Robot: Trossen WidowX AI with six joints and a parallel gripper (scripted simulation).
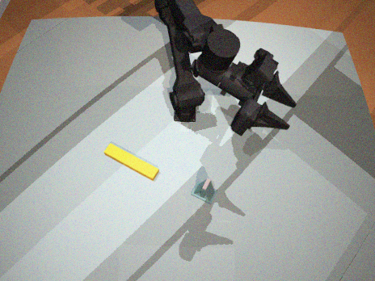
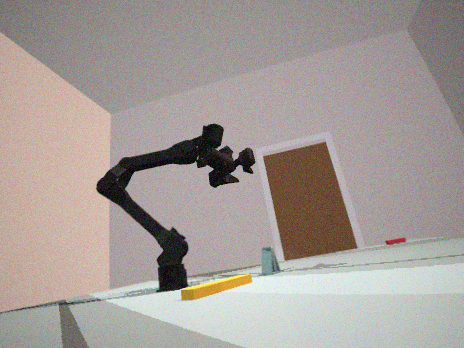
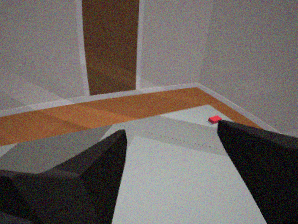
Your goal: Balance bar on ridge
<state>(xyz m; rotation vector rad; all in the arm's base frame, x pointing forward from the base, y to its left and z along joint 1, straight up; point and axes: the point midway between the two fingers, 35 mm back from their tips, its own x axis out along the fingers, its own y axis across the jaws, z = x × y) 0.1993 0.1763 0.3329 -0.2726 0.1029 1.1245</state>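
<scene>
My gripper tip is now 40 mm past the yellow bar, 350 mm to the left of it and 320 mm above it. From my gripper tip the other things lie so: red block (530 mm ahead, 290 mm to the left, 320 mm below).
</scene>
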